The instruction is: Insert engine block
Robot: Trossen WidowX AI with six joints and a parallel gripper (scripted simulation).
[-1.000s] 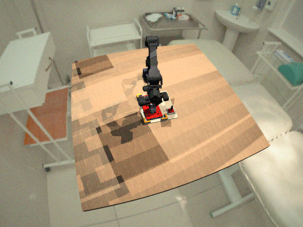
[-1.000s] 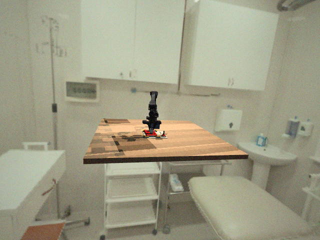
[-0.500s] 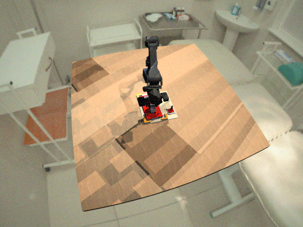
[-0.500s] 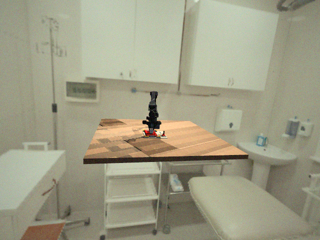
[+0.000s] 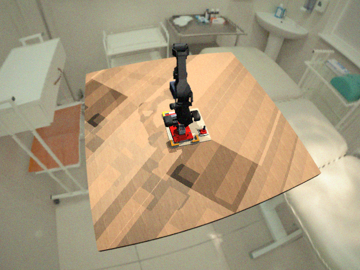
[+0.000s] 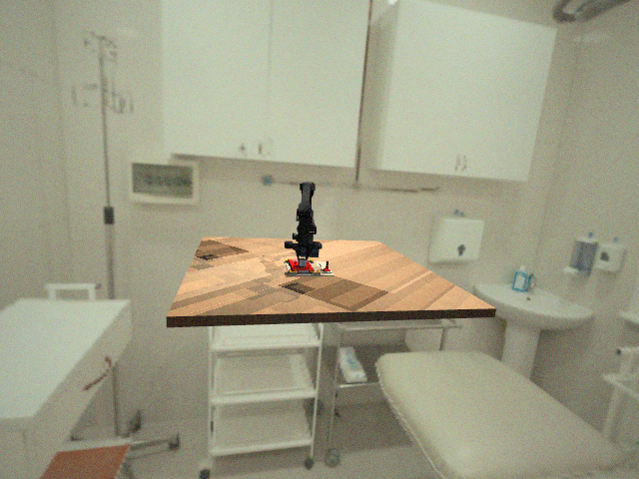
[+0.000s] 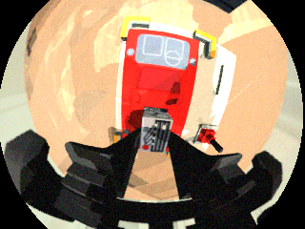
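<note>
Now: gripper tip 10 mm above the engine block.
</note>
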